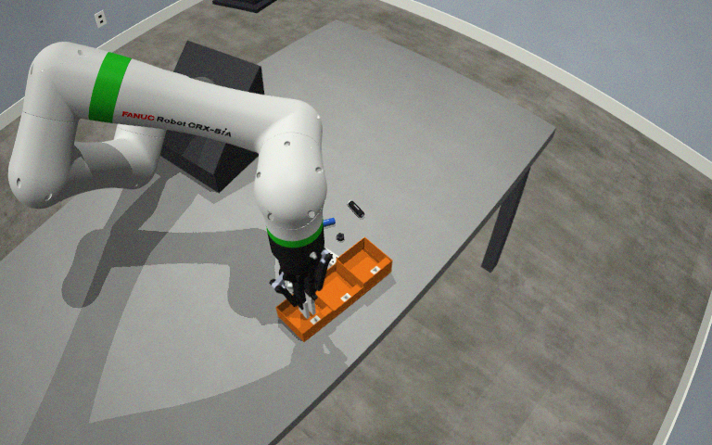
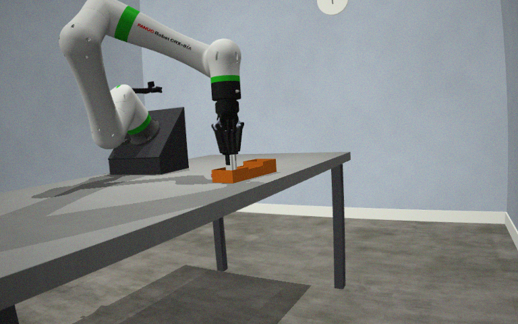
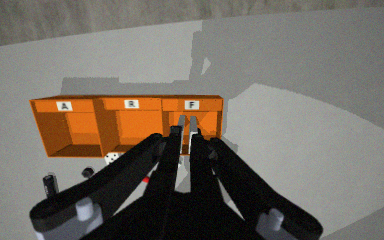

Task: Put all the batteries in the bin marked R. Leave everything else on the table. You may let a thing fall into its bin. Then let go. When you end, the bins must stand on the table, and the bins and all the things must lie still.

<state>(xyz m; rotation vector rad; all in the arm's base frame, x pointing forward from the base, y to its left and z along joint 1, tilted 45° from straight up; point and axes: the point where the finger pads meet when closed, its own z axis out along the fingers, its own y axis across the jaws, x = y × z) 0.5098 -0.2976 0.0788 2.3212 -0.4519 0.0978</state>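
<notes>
Now: the orange bin 7 cm to the left of my hand, 3 cm below it and 2 cm ahead of it. Round my hand: black nut (21 cm to the left, 5 cm below, 5 cm behind); then white domino (15 cm to the left, 4 cm below, 4 cm behind); then red battery (10 cm behind, 9 cm to the left, 4 cm below).
</notes>
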